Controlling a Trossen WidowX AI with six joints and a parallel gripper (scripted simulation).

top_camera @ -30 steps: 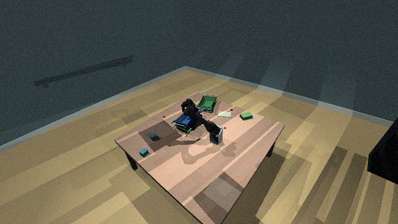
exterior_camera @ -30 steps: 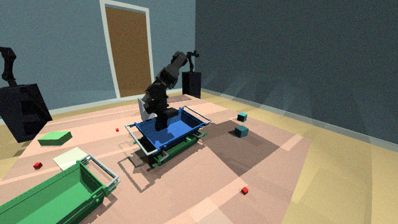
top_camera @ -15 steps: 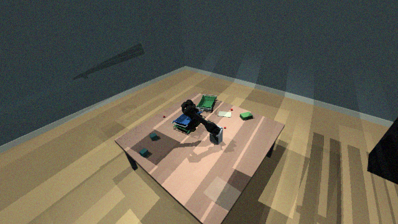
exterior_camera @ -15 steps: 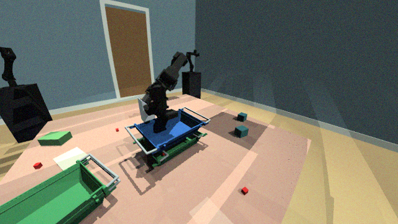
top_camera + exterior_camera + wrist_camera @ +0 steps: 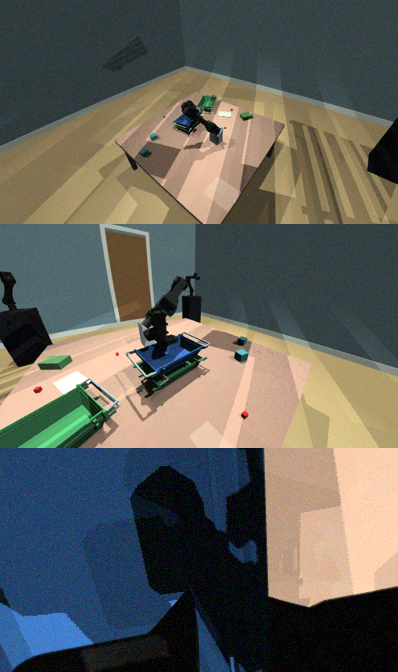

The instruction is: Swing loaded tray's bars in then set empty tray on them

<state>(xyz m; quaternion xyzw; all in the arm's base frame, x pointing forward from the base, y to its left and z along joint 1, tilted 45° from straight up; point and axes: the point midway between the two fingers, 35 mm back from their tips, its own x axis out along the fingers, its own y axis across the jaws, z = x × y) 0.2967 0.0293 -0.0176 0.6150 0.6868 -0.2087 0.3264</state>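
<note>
Right now my gripper tip is 7 cm short of the blue tray, 3 cm below it and 1 cm to the right of it. Also, from my gripper tip: green block 52 cm to the right, 32 cm behind, 6 cm below; then white sheet 41 cm to the right, 10 cm behind, 8 cm below.
</note>
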